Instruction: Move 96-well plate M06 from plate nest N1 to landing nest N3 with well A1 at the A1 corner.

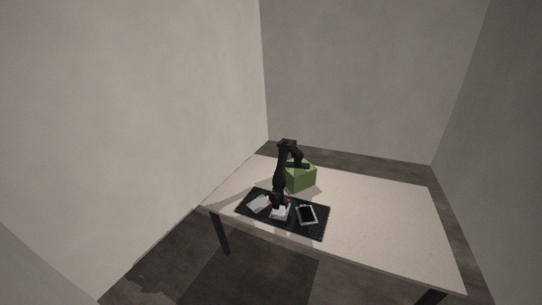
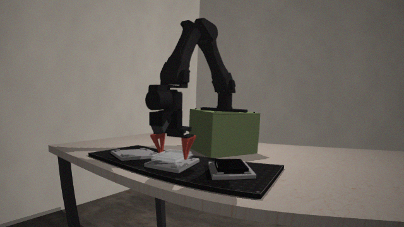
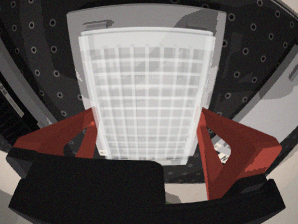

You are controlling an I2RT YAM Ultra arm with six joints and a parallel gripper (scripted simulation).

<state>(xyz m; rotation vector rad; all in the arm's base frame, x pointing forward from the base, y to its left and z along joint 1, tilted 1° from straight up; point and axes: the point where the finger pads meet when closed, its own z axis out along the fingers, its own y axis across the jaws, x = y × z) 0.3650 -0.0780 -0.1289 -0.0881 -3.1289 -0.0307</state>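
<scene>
Now: the white 96-well plate right at my hand. Round my hand: label 120 mm behind, 120 mm to the right, 30 mm below; black plate 10 mm ahead, 190 mm to the left, 10 mm below.
</scene>
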